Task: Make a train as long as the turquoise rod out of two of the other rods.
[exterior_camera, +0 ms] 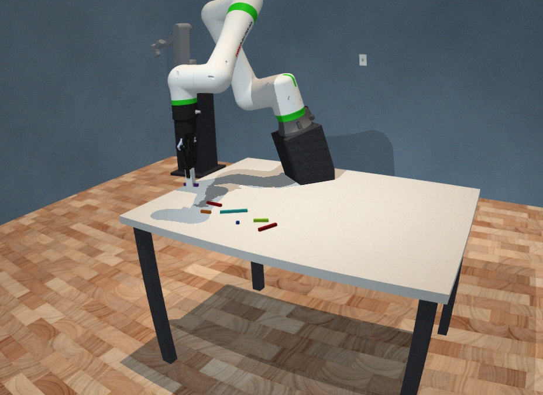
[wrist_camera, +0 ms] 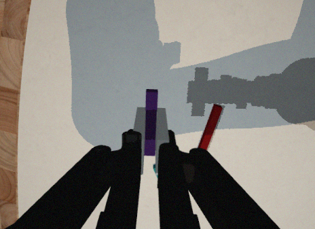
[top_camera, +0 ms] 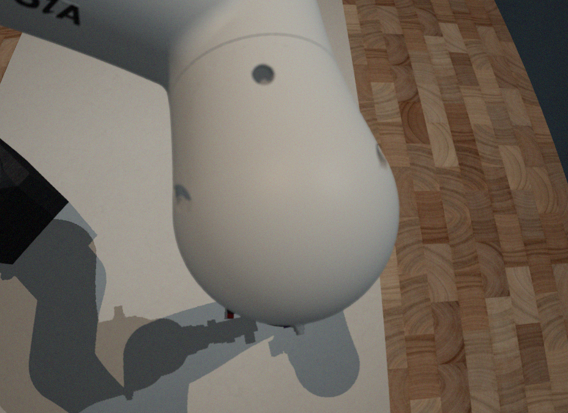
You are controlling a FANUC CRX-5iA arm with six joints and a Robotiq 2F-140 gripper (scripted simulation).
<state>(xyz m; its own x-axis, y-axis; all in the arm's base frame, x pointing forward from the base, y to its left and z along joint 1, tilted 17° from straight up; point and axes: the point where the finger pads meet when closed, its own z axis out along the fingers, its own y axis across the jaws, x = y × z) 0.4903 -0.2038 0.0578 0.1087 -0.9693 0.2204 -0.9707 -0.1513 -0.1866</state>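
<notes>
Now: hand 10 mm past the orange rod, 50 mm to the right of it and 130 mm above it. From my hand the other things lie so: purple rod (30 mm below); small blue rod (40 mm ahead, 210 mm to the left, 130 mm below); turquoise rod (50 mm behind, 150 mm to the left, 130 mm below).
</notes>
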